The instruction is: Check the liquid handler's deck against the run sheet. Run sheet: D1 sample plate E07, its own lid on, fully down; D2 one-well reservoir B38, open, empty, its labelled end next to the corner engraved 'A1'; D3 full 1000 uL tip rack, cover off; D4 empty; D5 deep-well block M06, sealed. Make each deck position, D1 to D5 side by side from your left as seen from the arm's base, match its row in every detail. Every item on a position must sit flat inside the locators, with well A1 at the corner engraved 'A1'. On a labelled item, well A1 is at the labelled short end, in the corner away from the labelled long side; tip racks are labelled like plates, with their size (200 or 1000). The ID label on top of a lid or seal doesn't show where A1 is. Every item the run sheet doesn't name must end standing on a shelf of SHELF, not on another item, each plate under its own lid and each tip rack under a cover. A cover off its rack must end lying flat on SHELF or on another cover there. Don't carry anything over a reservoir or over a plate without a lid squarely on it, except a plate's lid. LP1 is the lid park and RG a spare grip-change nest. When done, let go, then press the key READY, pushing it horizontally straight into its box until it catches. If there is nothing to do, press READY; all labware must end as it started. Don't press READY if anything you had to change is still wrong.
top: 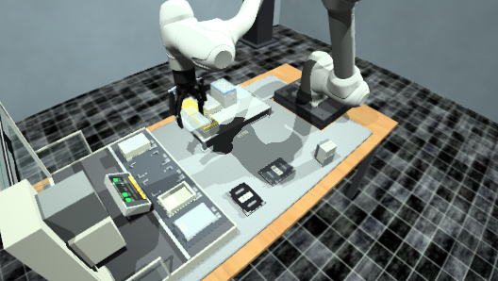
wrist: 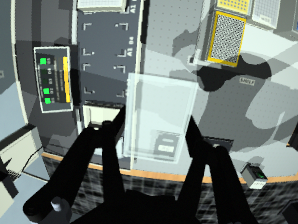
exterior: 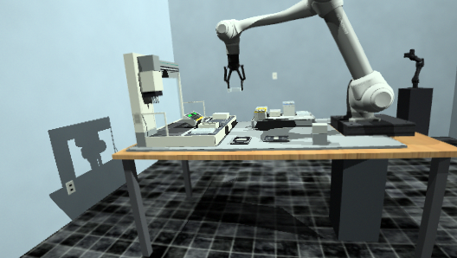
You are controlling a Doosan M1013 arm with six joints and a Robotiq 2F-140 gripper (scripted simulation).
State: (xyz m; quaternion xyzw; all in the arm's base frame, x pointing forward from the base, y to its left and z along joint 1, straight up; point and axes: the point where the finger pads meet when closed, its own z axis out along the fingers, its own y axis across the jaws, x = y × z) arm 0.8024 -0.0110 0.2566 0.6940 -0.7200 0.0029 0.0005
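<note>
Right now my hand is 21 cm above the yellow-rimmed tip rack, 16 cm past it and 15 cm to the left of it. The rest, counted from my hand: clear cover: 1 cm below; then one-well reservoir: 25 cm below, 18 cm ahead, 12 cm to the left; then white deep-well block: 25 cm to the right, 23 cm below, 18 cm ahead.
</note>
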